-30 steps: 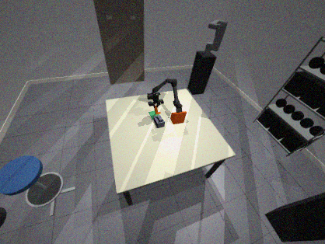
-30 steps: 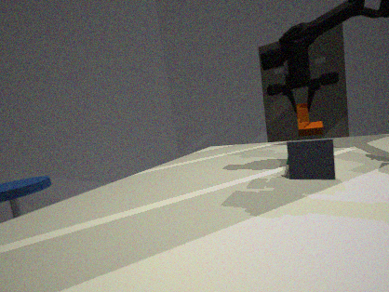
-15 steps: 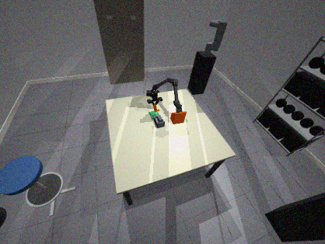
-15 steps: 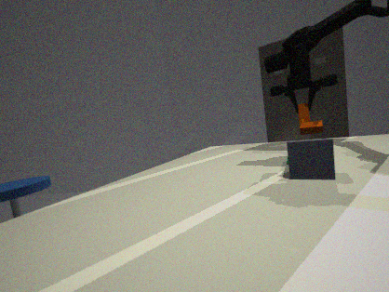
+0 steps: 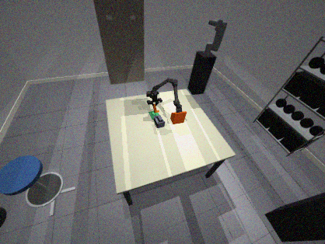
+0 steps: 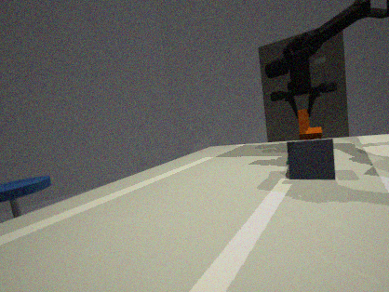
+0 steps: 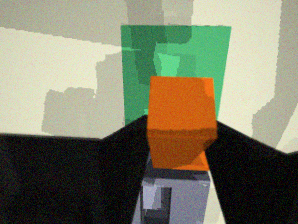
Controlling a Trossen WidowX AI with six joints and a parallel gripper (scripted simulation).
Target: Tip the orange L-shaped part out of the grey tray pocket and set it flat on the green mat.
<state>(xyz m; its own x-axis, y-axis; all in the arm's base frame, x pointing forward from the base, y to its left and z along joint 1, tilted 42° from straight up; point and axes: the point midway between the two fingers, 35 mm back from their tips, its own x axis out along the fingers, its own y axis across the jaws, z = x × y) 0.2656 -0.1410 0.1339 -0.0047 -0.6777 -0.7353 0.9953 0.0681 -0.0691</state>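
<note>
Right now the green mat is 15 cm below my gripper tip and 2 cm to the left of it. The rest, counted from my gripper tip: orange L-shaped part 3 cm to the left, 3 cm below, 2 cm behind.
</note>
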